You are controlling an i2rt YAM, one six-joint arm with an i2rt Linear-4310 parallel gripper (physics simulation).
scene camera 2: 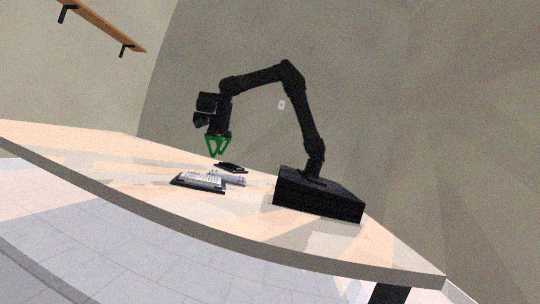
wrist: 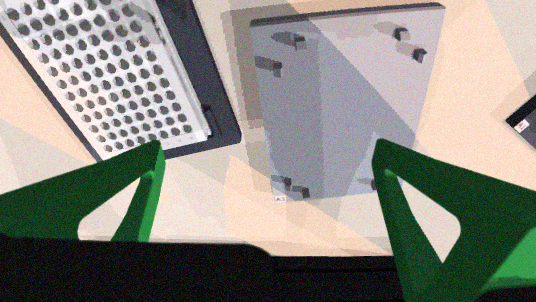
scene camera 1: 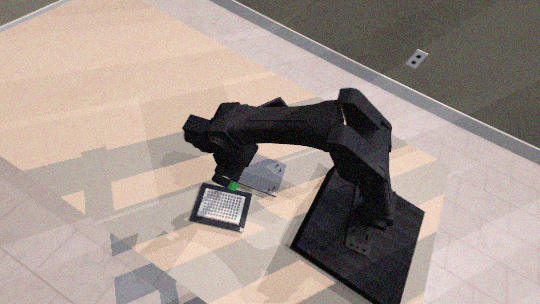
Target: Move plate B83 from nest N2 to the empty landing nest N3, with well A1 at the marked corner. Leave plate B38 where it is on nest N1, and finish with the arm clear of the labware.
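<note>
My gripper (scene camera 1: 233, 186) (scene camera 2: 218, 154) (wrist: 268, 151) is open and empty, hanging above the labware. In the wrist view its left fingertip overlaps the white plate's near end, and its right fingertip overlaps the grey nest's near right side. The white well plate (scene camera 1: 220, 205) (scene camera 2: 200, 177) (wrist: 117, 85) sits on a dark nest (scene camera 1: 212, 223) (scene camera 2: 200, 188) (wrist: 202, 55). The empty grey nest (scene camera 1: 262, 172) (scene camera 2: 232, 180) (wrist: 345, 115) has small upright posts and a white corner label. A black plate on a dark nest (scene camera 1: 276, 102) (scene camera 2: 231, 167) is mostly hidden behind the arm in scene camera 1. Plate names are unreadable.
The arm's black base block (scene camera 1: 325, 250) (scene camera 2: 315, 197) stands right of the nests on the table. The dark nest's labelled corner (wrist: 531, 122) enters the wrist view at right. The near table edge (scene camera 2: 200, 232) curves across scene camera 2. A wall shelf (scene camera 2: 100, 22) is at upper left.
</note>
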